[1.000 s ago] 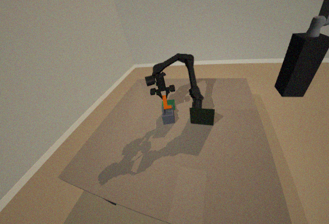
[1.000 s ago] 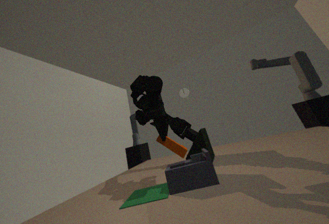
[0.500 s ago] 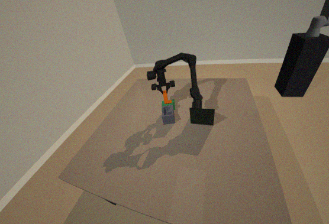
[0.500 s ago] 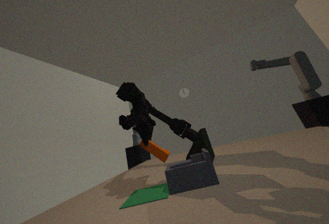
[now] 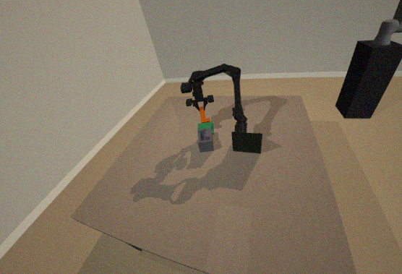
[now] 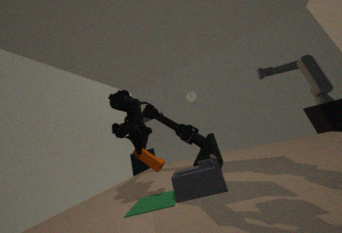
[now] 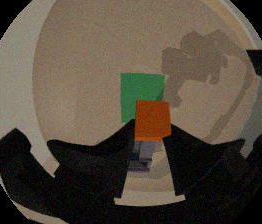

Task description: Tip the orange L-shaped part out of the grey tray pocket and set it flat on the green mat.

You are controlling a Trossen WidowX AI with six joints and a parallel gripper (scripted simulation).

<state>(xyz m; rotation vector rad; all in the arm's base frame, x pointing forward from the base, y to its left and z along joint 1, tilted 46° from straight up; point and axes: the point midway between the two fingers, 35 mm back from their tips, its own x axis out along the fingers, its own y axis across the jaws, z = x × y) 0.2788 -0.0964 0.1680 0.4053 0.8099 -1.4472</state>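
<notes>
Now: gripper tip 17 cm above the green mat and 2 cm to the right of it. Also, from my gripper tip: orange L-shaped part: 3 cm to the left, 3 cm below, 2 cm behind.
</notes>
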